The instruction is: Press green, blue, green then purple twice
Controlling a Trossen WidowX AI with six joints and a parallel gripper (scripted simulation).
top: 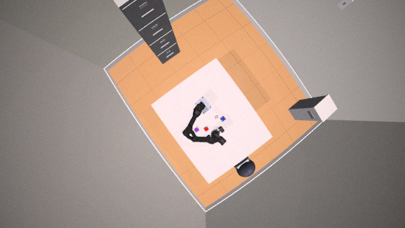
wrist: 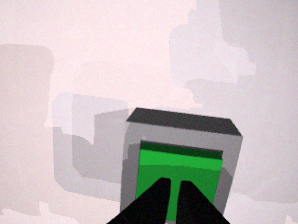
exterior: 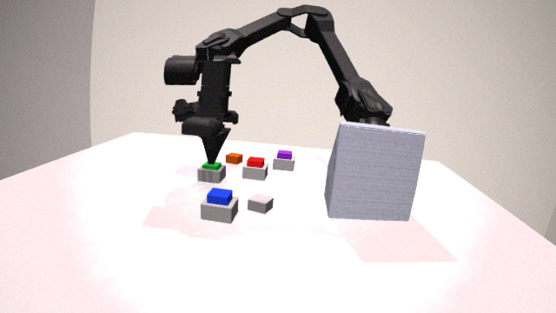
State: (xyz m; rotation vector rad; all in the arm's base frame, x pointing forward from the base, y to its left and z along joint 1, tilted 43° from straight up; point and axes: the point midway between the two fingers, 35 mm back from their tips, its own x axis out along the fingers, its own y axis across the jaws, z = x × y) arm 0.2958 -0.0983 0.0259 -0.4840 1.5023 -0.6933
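The green button lies 10 mm below my gripper tip. Round my gripper tip: grey block 130 mm to the left, 110 mm behind, 20 mm below; orange block 140 mm to the right, 30 mm behind, 20 mm below; red button 90 mm behind, 40 mm to the right.
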